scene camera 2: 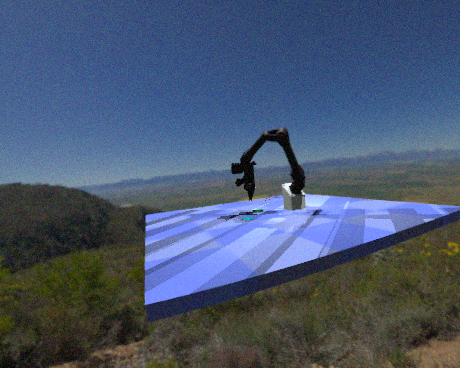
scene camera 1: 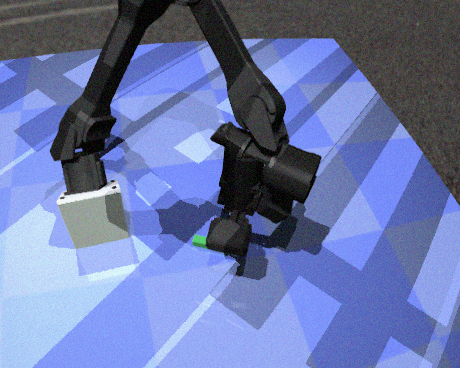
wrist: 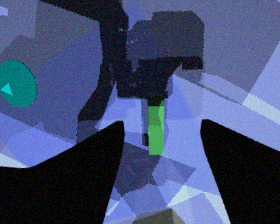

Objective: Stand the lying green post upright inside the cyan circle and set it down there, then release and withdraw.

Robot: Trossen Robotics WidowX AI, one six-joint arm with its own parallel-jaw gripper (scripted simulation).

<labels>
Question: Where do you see a green post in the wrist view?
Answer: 155, 104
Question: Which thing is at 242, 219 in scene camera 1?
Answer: The gripper.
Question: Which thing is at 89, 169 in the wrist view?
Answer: The gripper.
</labels>
